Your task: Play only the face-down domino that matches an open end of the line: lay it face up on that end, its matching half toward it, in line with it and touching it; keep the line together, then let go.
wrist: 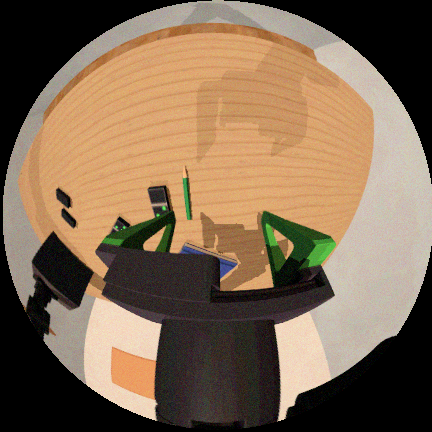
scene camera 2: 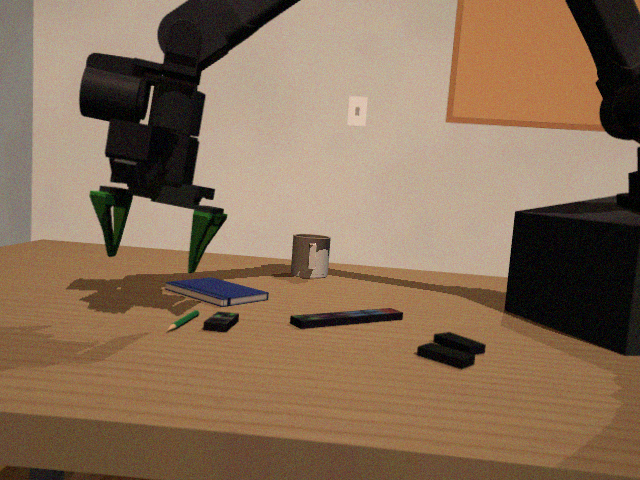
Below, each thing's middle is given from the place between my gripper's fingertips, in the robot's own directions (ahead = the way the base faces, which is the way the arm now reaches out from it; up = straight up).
The mug (scene camera 2: 310,254) is 13 cm behind my hand, 41 cm to the right of it and 3 cm below it.
